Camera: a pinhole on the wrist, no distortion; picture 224 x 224 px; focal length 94.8 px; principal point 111.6 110.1 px. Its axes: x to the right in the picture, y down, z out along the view. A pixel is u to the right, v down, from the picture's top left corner.
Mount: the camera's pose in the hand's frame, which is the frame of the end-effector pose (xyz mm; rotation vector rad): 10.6 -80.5 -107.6 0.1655 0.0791 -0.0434
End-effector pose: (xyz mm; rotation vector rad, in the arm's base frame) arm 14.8 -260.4 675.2 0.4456 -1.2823 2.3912
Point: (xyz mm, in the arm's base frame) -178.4 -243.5 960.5
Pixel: 214 114
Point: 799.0 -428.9 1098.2
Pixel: 20 38
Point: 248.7 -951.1 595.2
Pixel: 37 187
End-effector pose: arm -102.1 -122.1 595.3 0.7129 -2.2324 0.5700
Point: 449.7 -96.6 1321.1
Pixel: behind the camera
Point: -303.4 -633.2 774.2
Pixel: 192 84
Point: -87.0 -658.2 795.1
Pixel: 188 31
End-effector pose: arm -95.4 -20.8 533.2 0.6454 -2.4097 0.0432
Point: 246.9 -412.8 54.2
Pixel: 28 11
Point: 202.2 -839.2 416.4
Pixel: outside the picture
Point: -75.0 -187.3 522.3
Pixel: 133 77
